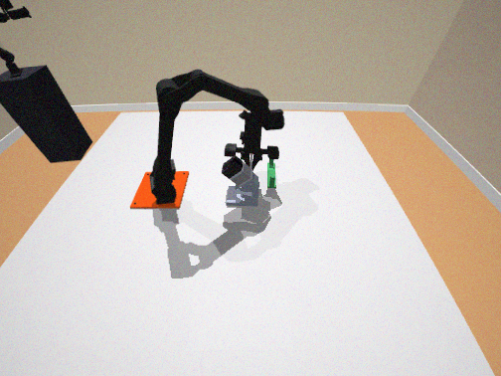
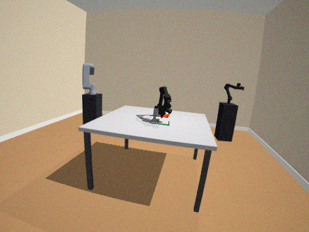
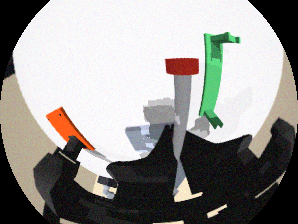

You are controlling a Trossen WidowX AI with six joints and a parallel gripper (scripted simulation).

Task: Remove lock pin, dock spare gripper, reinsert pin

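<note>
My gripper tip is 20 mm past the grey mount and 70 mm to the left of it. Also, from my gripper tip: spare gripper (40 mm behind, 70 mm to the right, 70 mm above); green pin cradle (90 mm ahead, 30 mm to the left, 30 mm below).
</note>
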